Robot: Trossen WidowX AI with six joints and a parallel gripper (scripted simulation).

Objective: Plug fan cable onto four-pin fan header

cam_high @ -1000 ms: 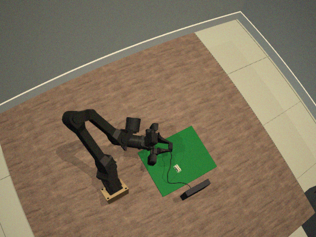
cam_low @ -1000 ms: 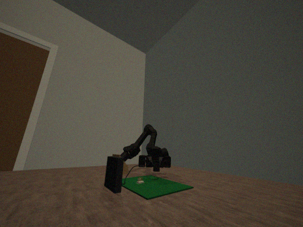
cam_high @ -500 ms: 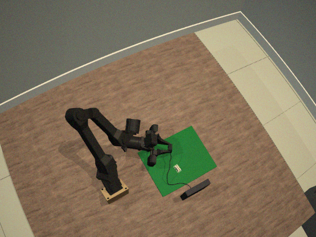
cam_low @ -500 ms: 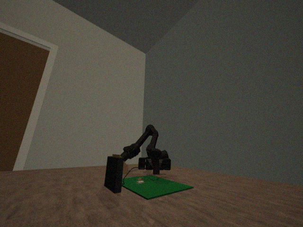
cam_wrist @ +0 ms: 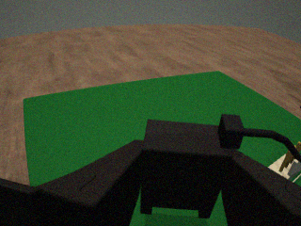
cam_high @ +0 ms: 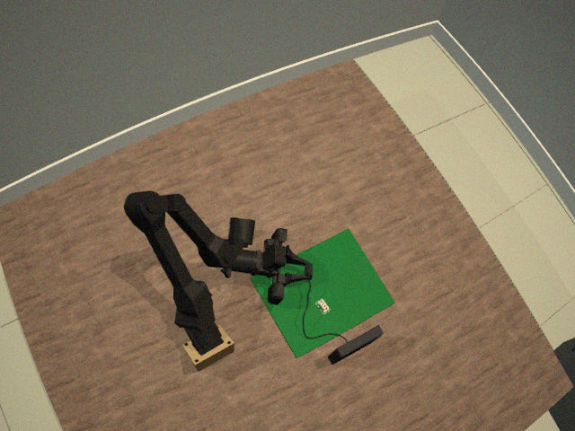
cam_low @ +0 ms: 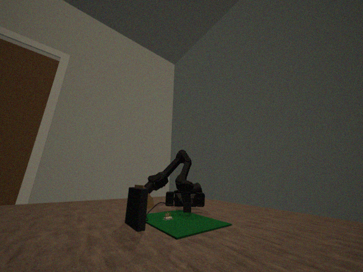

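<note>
My gripper tip is now 6 cm to the left of the green board, 6 cm above it and 1 cm short of it. Round my gripper tip: black fan (22 cm to the right, 2 cm behind, 1 cm above); black fan plug (1 cm below); white four-pin fan header (9 cm to the right, 5 cm below, 2 cm behind).
</note>
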